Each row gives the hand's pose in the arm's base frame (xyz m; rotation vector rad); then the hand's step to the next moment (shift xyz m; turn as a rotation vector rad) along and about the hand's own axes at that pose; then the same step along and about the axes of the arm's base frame.
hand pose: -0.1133 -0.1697 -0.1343 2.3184 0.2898 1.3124
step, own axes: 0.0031 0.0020 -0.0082 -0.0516 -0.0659 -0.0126
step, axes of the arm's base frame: -0.0054 0.0018 0.0069 -0.0350 0.0407 -0.0654
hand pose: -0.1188 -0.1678 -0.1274 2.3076 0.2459 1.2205
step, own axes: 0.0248 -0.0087 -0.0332 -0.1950 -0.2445 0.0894
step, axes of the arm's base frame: -0.0119 0.0288 0.0287 -0.0215 0.1013 -0.3083
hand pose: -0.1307 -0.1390 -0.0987 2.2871 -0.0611 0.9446
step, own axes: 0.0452 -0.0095 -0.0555 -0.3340 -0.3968 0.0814
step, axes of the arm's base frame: 0.0019 0.0489 0.0531 -0.0870 0.1984 -0.4782
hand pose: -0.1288 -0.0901 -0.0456 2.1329 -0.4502 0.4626
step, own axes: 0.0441 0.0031 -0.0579 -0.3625 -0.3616 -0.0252
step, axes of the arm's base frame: 0.0274 0.0396 0.0547 -0.1455 0.2714 -0.4098
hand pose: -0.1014 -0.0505 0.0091 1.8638 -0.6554 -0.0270
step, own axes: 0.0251 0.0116 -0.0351 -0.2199 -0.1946 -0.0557
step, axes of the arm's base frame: 0.0277 0.0162 0.0312 -0.0857 0.1935 -0.2111
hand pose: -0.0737 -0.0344 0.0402 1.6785 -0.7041 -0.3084
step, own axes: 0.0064 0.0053 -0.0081 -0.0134 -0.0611 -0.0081
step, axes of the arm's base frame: 0.0080 0.0021 0.0081 0.0112 0.0198 -0.0588
